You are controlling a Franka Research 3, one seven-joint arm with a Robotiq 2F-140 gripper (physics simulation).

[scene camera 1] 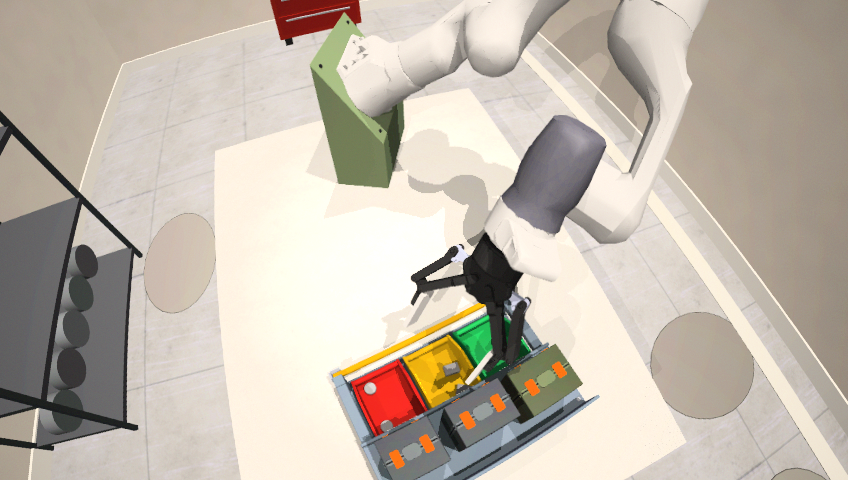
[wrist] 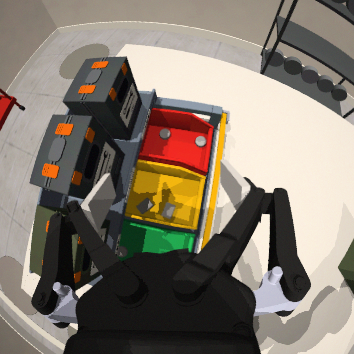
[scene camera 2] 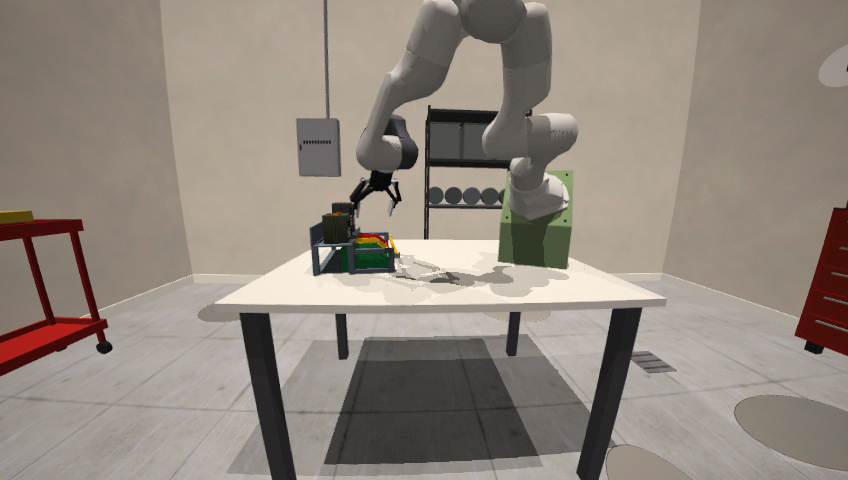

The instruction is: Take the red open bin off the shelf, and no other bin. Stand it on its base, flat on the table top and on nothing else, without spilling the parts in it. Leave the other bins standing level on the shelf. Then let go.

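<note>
The red open bin [scene camera 1: 389, 404] [scene camera 2: 370, 236] [wrist: 175, 150] stands in an end slot of the blue-grey shelf [scene camera 1: 349, 410] [scene camera 2: 351, 261] [wrist: 200, 106], with two round grey parts in it. The yellow bin [scene camera 1: 429, 361] [wrist: 167, 180] is beside it, holding grey parts. The green bin [scene camera 1: 474, 339] [scene camera 2: 371, 260] [wrist: 160, 237] is at the other end, partly hidden by the gripper in scene camera 1 and the wrist view. My gripper [scene camera 1: 449, 337] [scene camera 2: 374, 206] [wrist: 165, 177] is open and empty, above the shelf over the yellow and green bins, apart from the red bin.
Two dark cases [scene camera 1: 412, 447] [wrist: 102, 90] and an olive case [scene camera 1: 544, 386] [scene camera 2: 336, 228] stand on the shelf's upper level behind the bins. A yellow rail [scene camera 1: 410, 340] [wrist: 218, 150] runs along the shelf's front. The green pedestal [scene camera 1: 357, 130] [scene camera 2: 535, 243] stands across the white table [scene camera 1: 285, 297] [scene camera 2: 440, 302] [wrist: 280, 125].
</note>
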